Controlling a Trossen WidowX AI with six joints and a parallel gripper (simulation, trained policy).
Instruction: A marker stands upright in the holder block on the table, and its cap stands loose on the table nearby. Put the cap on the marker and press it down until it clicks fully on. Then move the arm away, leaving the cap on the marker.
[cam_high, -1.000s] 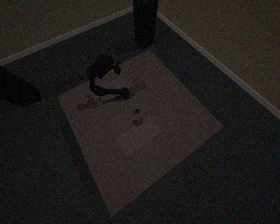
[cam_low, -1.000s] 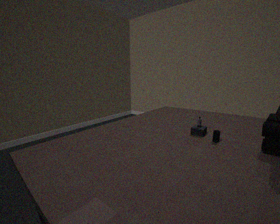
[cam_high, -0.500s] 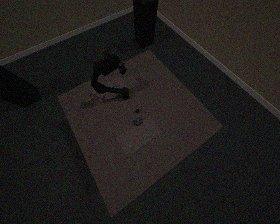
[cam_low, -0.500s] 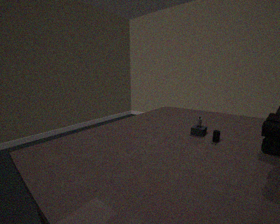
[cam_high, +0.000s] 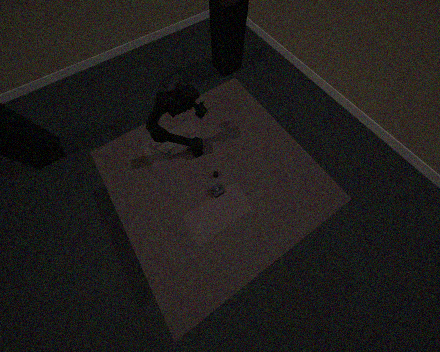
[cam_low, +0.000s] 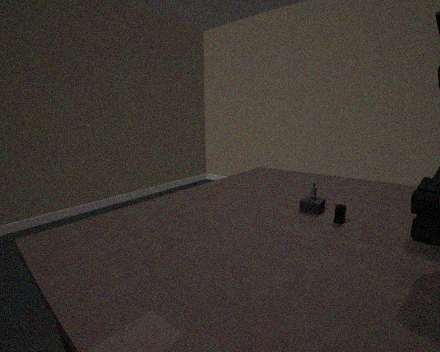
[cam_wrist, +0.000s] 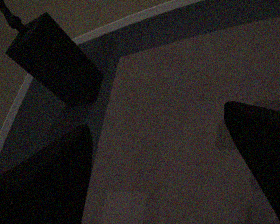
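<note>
My gripper tip is now 31 cm short of the marker cap, 11 cm to the left of it and 34 cm above it. Round my gripper tip: holder block: 41 cm ahead, 17 cm to the right, 35 cm below.
</note>
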